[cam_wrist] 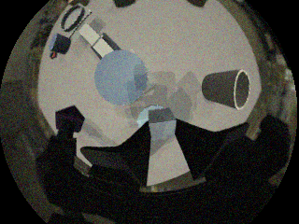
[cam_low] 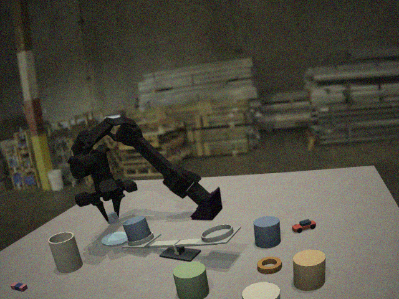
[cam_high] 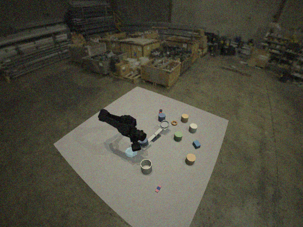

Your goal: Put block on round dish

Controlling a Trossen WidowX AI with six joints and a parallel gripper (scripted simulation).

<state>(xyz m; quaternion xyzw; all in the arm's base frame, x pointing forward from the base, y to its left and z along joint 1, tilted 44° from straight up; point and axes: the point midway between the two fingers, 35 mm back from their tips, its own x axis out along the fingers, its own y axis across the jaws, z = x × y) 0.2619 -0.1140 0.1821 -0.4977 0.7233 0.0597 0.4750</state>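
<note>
The pale blue round dish lies 8 cm below my gripper tip, 3 cm to the right of it and 3 cm behind it. Round my gripper tip: blue block: 38 cm ahead, 34 cm to the left, 7 cm below; small balance: 22 cm to the left, 6 cm below, 4 cm ahead; green cylinder: 32 cm to the left, 19 cm ahead, 5 cm below.
</note>
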